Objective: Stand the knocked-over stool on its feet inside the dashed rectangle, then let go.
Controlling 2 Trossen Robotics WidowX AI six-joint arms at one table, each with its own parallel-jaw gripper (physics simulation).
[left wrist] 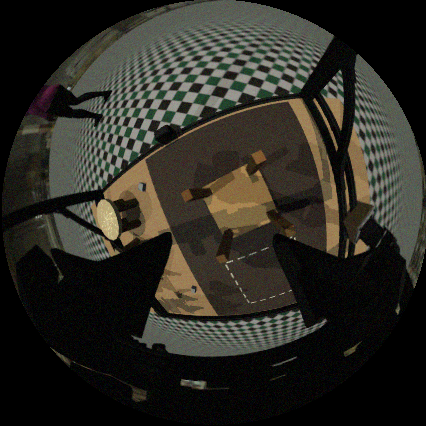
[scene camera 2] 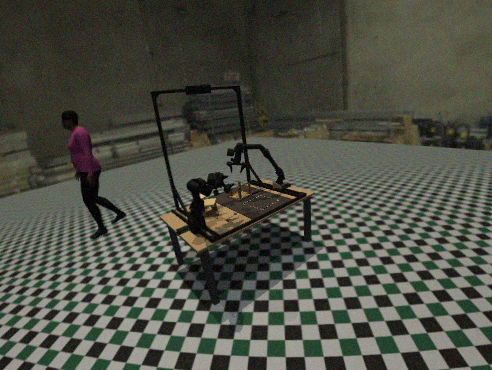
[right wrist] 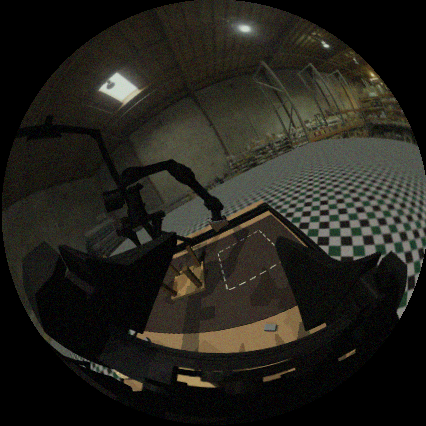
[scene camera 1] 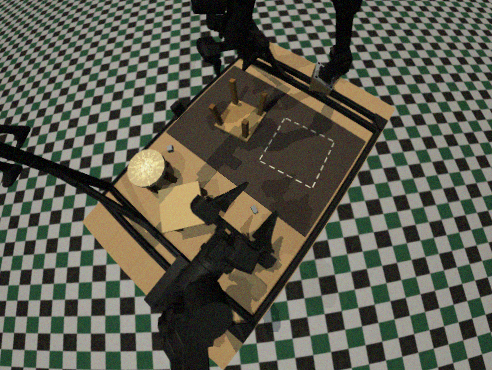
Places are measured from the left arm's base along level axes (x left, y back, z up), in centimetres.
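Where they show: left gripper, fingertip midpoint: (left wrist: 224, 238) (scene camera 2: 236, 173) (scene camera 1: 230, 73); right gripper, fingertip midpoint: (scene camera 2: 231, 179) (right wrist: 227, 239) (scene camera 1: 262, 197); left arm's base at its link origin: (left wrist: 365, 226) (scene camera 2: 279, 182) (right wrist: 216, 218) (scene camera 1: 324, 75); right arm's base at its link origin: (scene camera 2: 195, 215).
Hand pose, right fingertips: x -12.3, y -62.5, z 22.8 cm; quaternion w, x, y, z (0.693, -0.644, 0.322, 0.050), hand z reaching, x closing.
Observation:
Things, the pixels of their centre, and the offset from my right fingertips. Level surfaces: height alone.
- wooden stool at the middle of its body: (left wrist: 239, 206) (scene camera 1: 239, 110) (right wrist: 180, 272) (scene camera 2: 239, 190) dx -17.3, dy +35.5, dz -23.2 cm
- dark mat at its surface level: dz -29.5 cm
- round-topped stool at the middle of its body: (left wrist: 118, 215) (scene camera 1: 154, 172) dx -40.4, dy +3.1, dz -24.2 cm
The wooden stool (scene camera 1: 240, 120) (left wrist: 242, 201) (right wrist: 184, 289) lies upside down on the dark mat (scene camera 1: 305, 210), its square seat flat and four legs pointing up. The dashed rectangle (scene camera 1: 285, 118) (left wrist: 249, 302) (right wrist: 228, 289) is on the mat to the right of the stool in scene camera 1, with no stool inside. My left gripper (left wrist: 224, 238) is open and empty, above the mat with the stool in view beyond its fingers. My right gripper (scene camera 1: 261, 198) (right wrist: 227, 239) is open and empty, above the bare-wood part of the table, apart from the stool.
A round-topped stool (scene camera 1: 146, 168) (left wrist: 109, 219) and a square-topped one (scene camera 1: 175, 212) stand at the left in scene camera 1. Small grey blocks (scene camera 1: 170, 148) (scene camera 1: 254, 209) lie on the wood. Black rails edge the table. A person (scene camera 2: 84, 155) is beyond the table.

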